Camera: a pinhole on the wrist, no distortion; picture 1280 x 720 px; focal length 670.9 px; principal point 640.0 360.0 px. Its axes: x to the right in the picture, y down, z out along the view. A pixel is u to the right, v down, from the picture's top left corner.
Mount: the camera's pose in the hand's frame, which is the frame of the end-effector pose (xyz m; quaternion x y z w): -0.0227 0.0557 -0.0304 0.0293 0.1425 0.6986 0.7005
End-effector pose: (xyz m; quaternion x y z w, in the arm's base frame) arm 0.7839 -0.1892 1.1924 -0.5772 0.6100 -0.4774 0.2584
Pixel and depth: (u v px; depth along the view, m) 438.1 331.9 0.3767
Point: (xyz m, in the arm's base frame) 1.0640 -0.3684 1.0684
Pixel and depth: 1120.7 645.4 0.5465
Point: 0.9860 -0.2754 0.4933
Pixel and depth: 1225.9 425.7 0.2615
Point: 0.7984 -0.2936 0.8326
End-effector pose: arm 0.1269 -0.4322 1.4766 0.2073 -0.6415 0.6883 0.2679
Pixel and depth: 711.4 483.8 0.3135
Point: 0.0252 -0.7141 1.3918
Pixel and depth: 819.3 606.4 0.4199
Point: 0.0105 -0.8363 1.2837
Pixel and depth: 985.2 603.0 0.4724
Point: -0.0743 -0.8749 1.1766
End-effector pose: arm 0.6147 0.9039 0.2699 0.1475 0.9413 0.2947 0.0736
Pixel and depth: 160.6 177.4 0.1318
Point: 0.5908 0.9594 0.1743
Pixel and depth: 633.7 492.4 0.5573
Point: 0.7629 1.2987 -0.0817
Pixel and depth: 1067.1 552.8 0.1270
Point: 0.6983 1.0635 0.2905
